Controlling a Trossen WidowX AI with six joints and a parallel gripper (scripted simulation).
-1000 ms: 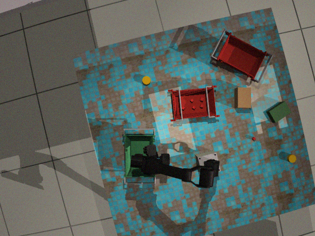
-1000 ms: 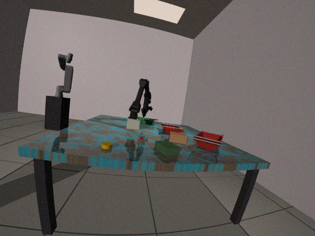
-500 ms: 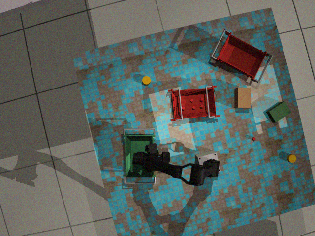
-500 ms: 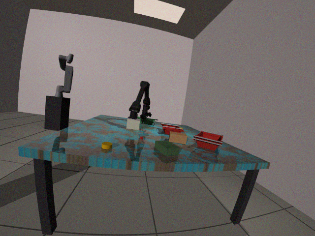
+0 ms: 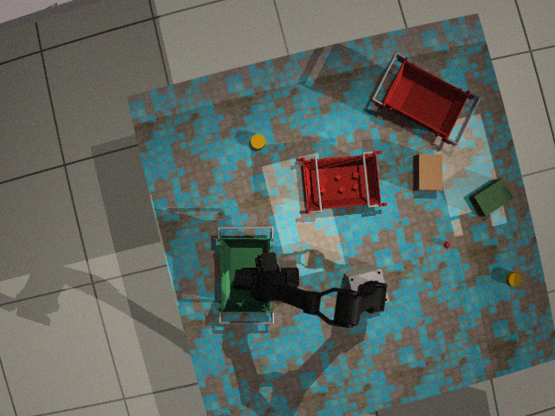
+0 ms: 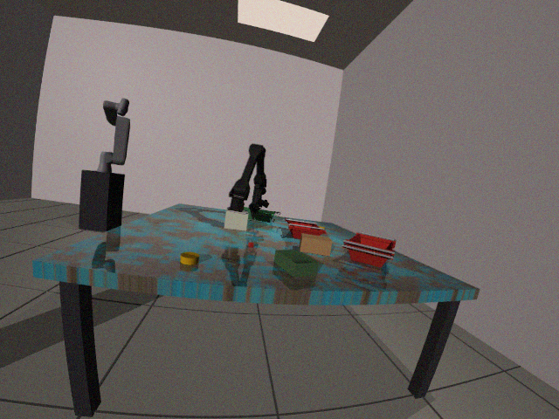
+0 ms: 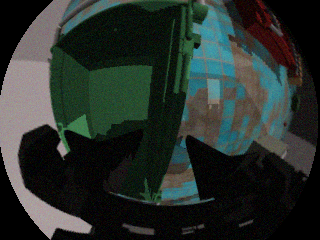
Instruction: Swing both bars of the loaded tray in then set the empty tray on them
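The green tray lies 2 cm ahead of my gripper tip, 8 cm to the left of it and 3 cm above it. Round my gripper tip: tan box (21 cm ahead, 60 cm to the right, 2 cm above); small red cube (5 cm behind, 62 cm to the right); green block (7 cm ahead, 81 cm to the right, 1 cm above).
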